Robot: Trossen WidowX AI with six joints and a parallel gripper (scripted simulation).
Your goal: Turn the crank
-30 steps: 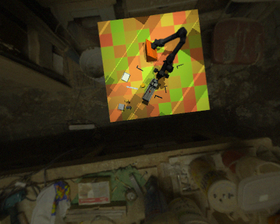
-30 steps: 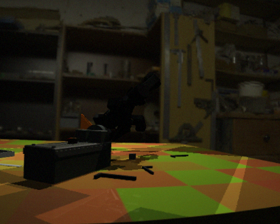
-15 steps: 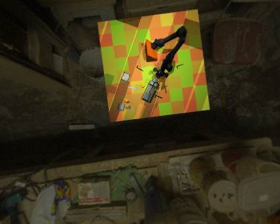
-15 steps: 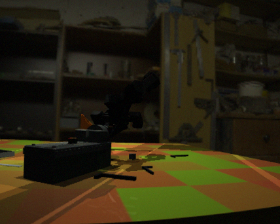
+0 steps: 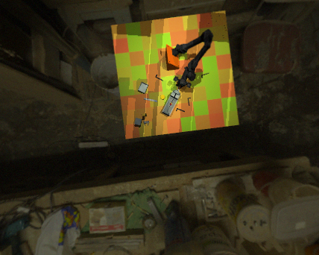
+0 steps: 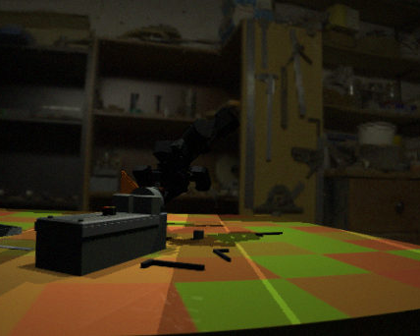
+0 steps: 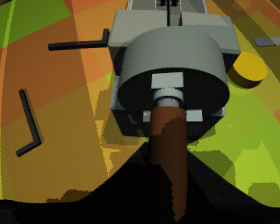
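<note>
My gripper tip is 150 mm short of the red pointer, 100 mm to the left of it and 10 mm above it. The rest, counted from my gripper tip: yellow disc (180 mm to the right, 80 mm below, 50 mm ahead); then brown crank handle (30 mm above, 10 mm to the left, 10 mm behind); then small cube (110 mm to the left, 90 mm behind, 80 mm below).
</note>
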